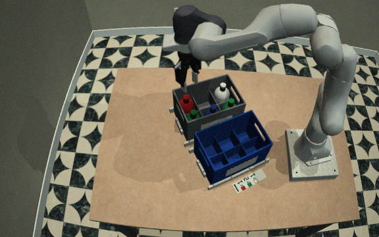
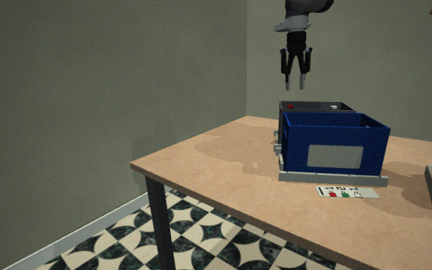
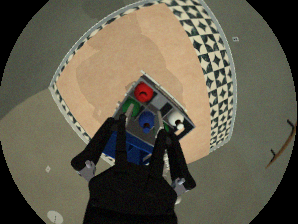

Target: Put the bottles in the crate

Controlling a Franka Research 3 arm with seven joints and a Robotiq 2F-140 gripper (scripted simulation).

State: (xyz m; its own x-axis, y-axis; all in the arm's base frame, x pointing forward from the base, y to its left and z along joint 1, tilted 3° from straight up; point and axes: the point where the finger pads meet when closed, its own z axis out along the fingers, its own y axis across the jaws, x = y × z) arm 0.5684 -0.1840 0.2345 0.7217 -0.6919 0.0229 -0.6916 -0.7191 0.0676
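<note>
My hand is 18 cm above the red bottle and 1 cm short of it. Round my hand: white bottle: 18 cm below, 15 cm behind, 7 cm to the right; grey crate: 18 cm below, 9 cm behind, 1 cm to the left; blue bottle: 18 cm below, 10 cm behind, 5 cm to the left.
</note>
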